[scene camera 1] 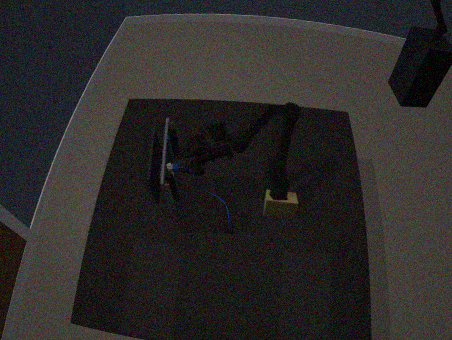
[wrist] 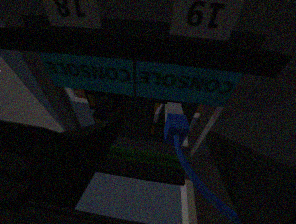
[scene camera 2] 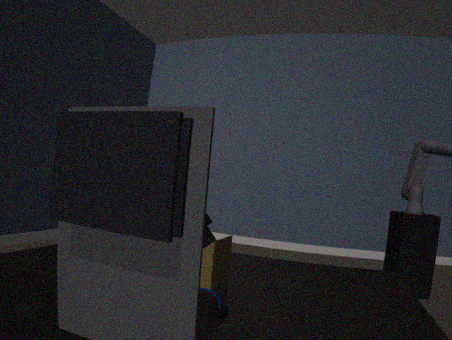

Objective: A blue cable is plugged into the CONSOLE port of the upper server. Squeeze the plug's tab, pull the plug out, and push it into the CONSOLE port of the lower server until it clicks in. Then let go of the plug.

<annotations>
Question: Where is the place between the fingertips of my gripper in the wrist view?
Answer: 162, 129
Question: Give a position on a server rack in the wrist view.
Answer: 233, 62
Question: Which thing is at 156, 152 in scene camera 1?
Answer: A server rack.
</annotations>
